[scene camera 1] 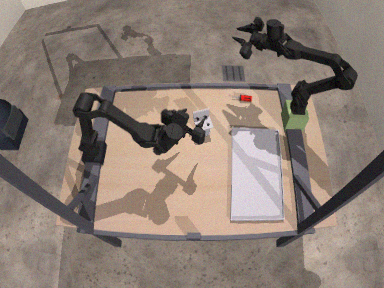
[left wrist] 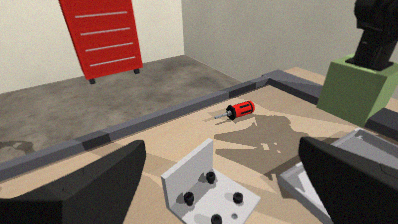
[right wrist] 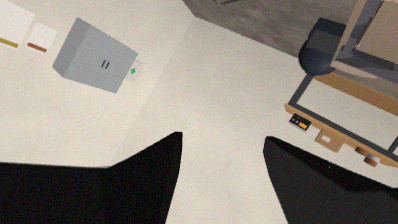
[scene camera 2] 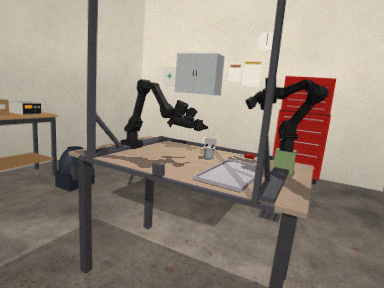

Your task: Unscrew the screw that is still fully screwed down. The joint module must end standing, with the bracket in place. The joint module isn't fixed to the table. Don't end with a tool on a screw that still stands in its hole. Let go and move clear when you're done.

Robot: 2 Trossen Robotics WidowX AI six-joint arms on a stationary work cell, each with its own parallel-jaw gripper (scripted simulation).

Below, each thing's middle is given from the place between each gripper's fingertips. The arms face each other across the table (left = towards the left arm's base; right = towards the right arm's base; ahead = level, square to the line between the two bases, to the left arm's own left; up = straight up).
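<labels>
Shallow grey tray (scene camera 1: 257, 179): 190 mm behind my left hand (scene camera 1: 195, 114), 190 mm below it, 240 mm to the right of it. By its middle, the shallow grey tray is nearer to my left hand than to my right hand.
Shallow grey tray: 360 mm below my right hand, 20 mm to the left of it, 450 mm behind it.
</labels>
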